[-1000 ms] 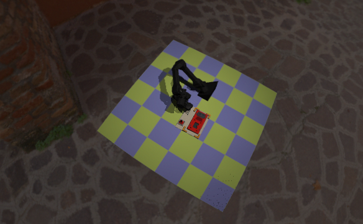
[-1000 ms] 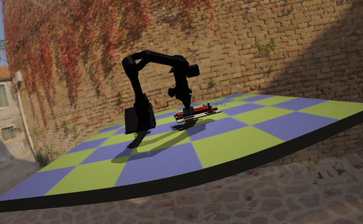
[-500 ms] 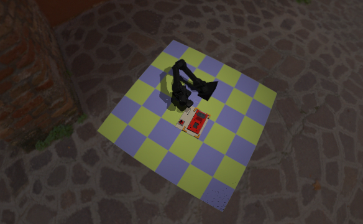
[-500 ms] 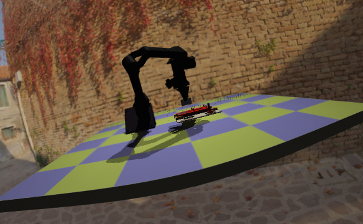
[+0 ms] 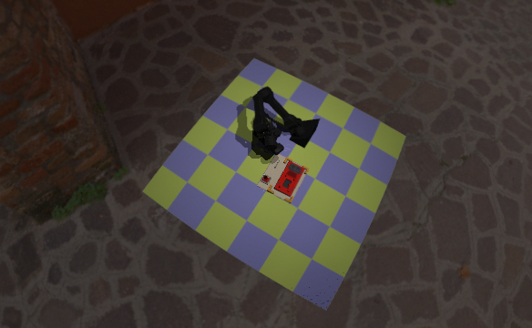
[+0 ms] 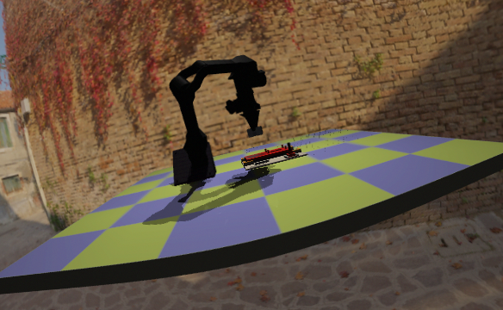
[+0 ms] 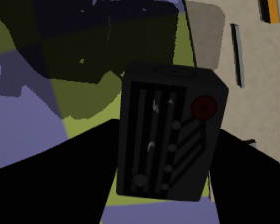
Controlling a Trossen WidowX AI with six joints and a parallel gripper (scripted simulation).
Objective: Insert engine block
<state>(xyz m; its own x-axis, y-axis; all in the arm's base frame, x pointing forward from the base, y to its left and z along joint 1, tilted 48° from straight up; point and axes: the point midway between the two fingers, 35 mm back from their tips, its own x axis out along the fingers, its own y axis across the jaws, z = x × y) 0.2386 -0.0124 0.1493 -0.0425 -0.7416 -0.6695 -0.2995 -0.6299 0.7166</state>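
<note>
My gripper tip is 160 mm to the right of the beige base plate, 130 mm above it and 70 mm short of it. From my gripper tip the other things lie so: grey ribbed engine block (10 mm below).
</note>
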